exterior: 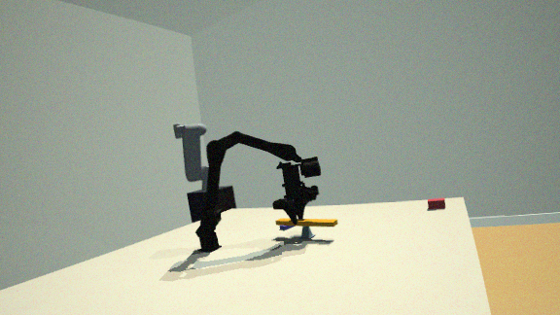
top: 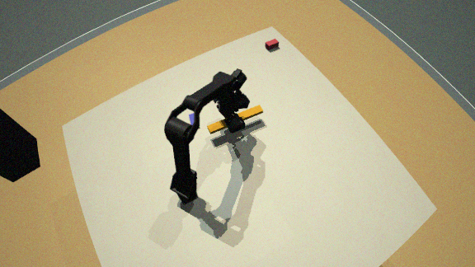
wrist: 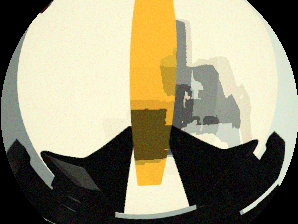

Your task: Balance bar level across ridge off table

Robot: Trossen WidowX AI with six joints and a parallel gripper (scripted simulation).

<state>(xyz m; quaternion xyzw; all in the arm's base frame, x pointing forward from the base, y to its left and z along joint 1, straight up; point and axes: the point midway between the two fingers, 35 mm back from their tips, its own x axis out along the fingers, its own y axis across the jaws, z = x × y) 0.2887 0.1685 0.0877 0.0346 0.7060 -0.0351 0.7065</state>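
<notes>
Right now my gripper tip is 30 mm short of the orange bar. From my gripper tip the other things lie so: blue block 110 mm behind, 110 mm to the left, 50 mm below; then red block 450 mm ahead, 330 mm to the left, 40 mm below.
</notes>
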